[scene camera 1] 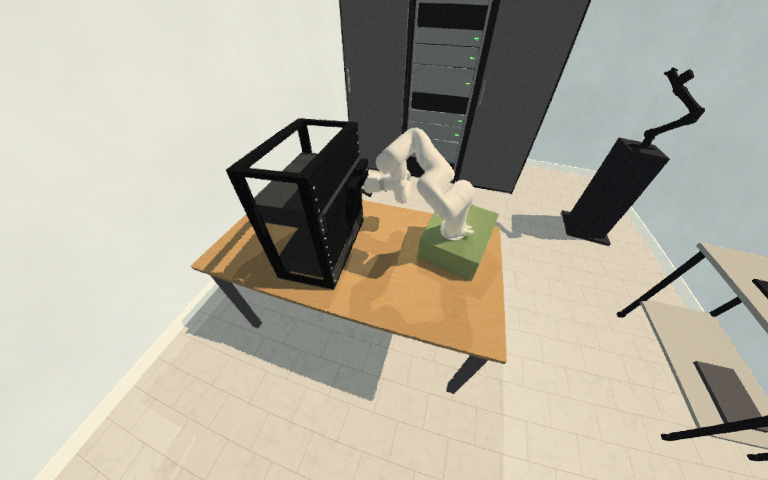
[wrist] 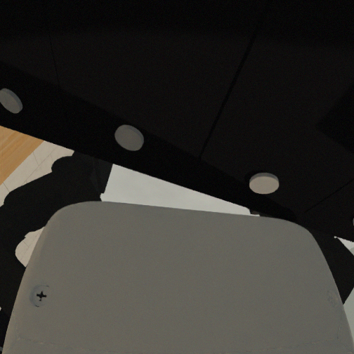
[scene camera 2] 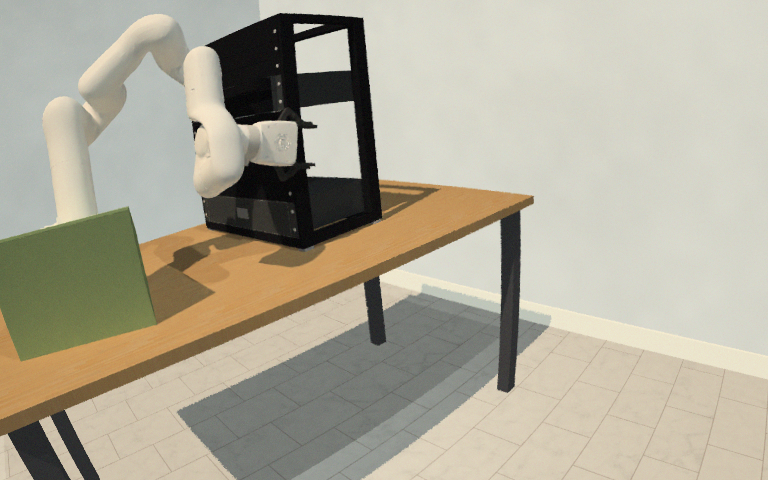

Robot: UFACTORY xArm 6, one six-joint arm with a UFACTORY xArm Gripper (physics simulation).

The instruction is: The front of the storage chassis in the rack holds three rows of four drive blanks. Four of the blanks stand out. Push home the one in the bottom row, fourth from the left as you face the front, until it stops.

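Pixels of known places: gripper, fingertip midpoint: [scene camera 2: 313, 145]; arm's base, link origin: [scene camera 1: 453, 229] [scene camera 2: 81, 235].
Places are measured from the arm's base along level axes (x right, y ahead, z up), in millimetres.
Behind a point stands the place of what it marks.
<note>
The black rack [scene camera 1: 318, 232] {x -438, y 442, z 198 mm} [scene camera 2: 366, 118] {x 15, y 784, z 120 mm} stands on the table, its front towards the arm. Its chassis front is dark and partly behind the arm; I cannot make out single drive blanks or which stand out. My gripper [scene camera 2: 312, 145] {x 73, y 574, z 77 mm} is open and empty, beside the rack's front at mid height, its two fingers one above the other in scene camera 2. In scene camera 1 it is partly hidden against the rack's dark front. In the wrist view a black front with thin seams and round pale screw heads [wrist: 129, 137] crosses close above the gripper body and hides the fingertips.
The arm's base stands on a green block [scene camera 1: 447, 260] {x -116, y -14, z -101 mm} [scene camera 2: 79, 288] {x 167, y -32, z -64 mm} on the wooden table [scene camera 1: 419, 316] {x -411, y 33, z -172 mm} [scene camera 2: 441, 217] {x 128, y 923, z -172 mm}. A lower panel [scene camera 2: 266, 217] {x -72, y 497, z -97 mm} with a small pale label is in the rack, below the gripper. A tall server cabinet [scene camera 1: 376, 73] stands behind the table.
</note>
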